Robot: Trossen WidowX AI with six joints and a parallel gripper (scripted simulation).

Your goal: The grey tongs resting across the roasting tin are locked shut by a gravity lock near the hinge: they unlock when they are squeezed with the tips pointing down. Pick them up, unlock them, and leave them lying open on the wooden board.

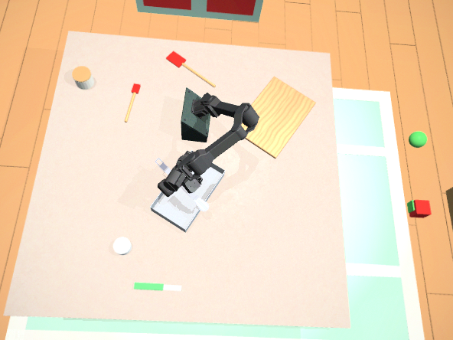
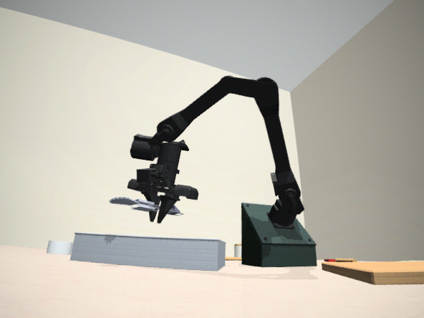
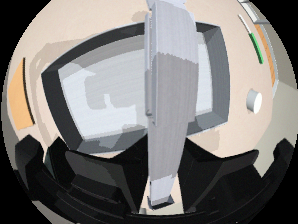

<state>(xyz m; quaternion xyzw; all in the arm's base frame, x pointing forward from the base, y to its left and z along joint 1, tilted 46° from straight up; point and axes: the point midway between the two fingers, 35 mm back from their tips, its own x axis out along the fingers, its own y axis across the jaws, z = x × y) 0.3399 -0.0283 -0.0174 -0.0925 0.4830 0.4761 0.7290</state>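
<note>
My gripper tip is 420 mm past the wooden board, 390 mm to the right of it and 90 mm above it. Round my gripper tip: roasting tin (50 mm to the left, 70 mm below); then lidded jar (480 mm behind, 500 mm to the right, 60 mm below); then white disc (250 mm ahead, 180 mm to the right, 80 mm below).
</note>
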